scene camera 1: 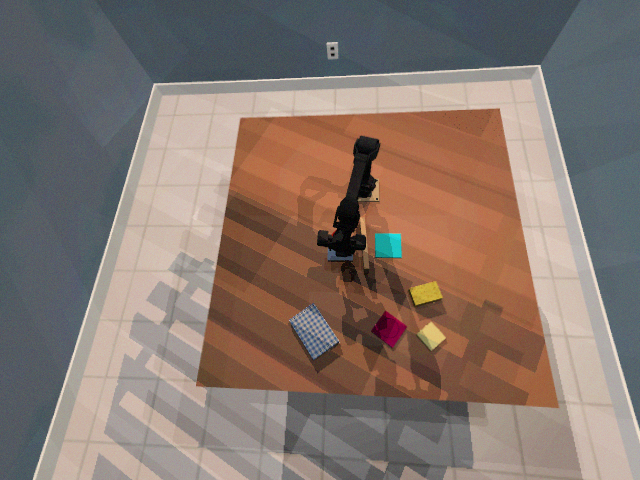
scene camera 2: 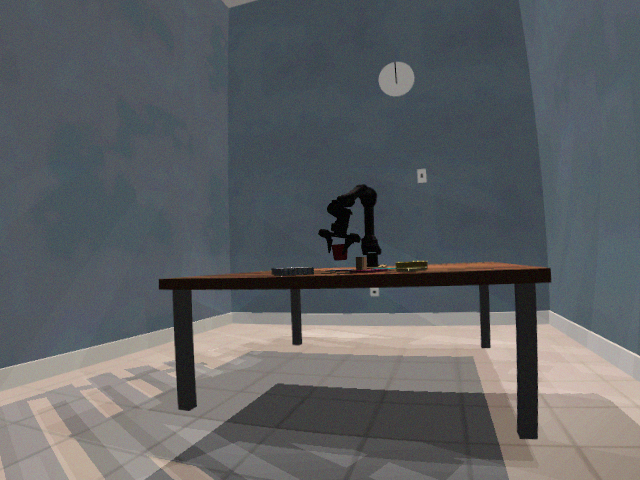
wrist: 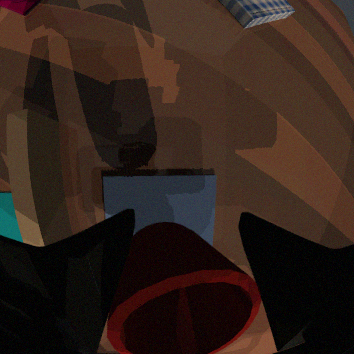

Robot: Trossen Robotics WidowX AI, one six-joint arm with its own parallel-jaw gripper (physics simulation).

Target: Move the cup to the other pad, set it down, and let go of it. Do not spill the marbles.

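Frame: origin at the arm's base, x back, y right, z up, level; centimetres.
Where they show: gripper, between the fingertips: [scene camera 2: 335, 254] [wrist: 187, 218]; arm's base, origin of its link: [scene camera 1: 364, 190] [scene camera 2: 372, 266].
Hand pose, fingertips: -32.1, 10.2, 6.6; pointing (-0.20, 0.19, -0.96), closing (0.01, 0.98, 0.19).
Observation:
Things, the pixels of their centre, and the offset from my fingertips, as dx, dy, dz. "pt": a spot on its surface instead. Level surfaces: height alone.
- red cup, middle of its body: [wrist: 173, 285] [scene camera 2: 340, 252] +4.1, -0.9, +0.8
- blue-grey pad, middle of its body: [wrist: 160, 226] [scene camera 1: 340, 249] +3.8, -0.4, -8.4
- low wooden bar, a spot on its surface: [wrist: 35, 175] [scene camera 1: 363, 258] pt -2.0, -10.3, -2.6
- table, height of its surface: dz -7.6
- checked blue cloth, middle of its body: [scene camera 2: 291, 271] [scene camera 1: 313, 330] -31.4, +8.3, -6.3
- magenta square, a spot on its surface: [scene camera 1: 388, 329] pt -29.1, -20.6, -6.8
- yellow sponge, middle of its body: [scene camera 2: 411, 265] [scene camera 1: 425, 293] -14.7, -34.9, -6.1
- pale yellow square, a spot on its surface: [scene camera 1: 431, 335] pt -30.4, -36.6, -6.6
My gripper [scene camera 1: 341, 242] [scene camera 2: 338, 250] [wrist: 187, 218] is shut on the red cup [scene camera 2: 339, 252] [wrist: 167, 255] and holds it in the air, a little above the table. In the wrist view the cup's rim faces the camera; its inside is dark and I cannot make out marbles. The blue-grey pad [scene camera 1: 339, 257] [wrist: 150, 195] lies under and just beyond the cup. The other pad, a cyan one [scene camera 1: 388, 245] [wrist: 8, 217], lies to the right in scene camera 1. The arm hides most of the cup there.
A low wooden bar [scene camera 1: 366, 258] [scene camera 2: 360, 263] [wrist: 35, 175] stands between the two pads. Nearer the front edge of the table [scene camera 1: 248, 356] are a checked blue cloth [scene camera 1: 313, 331] [scene camera 2: 292, 271] [wrist: 260, 11], a magenta square [scene camera 1: 388, 329], a yellow sponge [scene camera 1: 425, 293] [scene camera 2: 411, 265] and a pale yellow square [scene camera 1: 431, 335].

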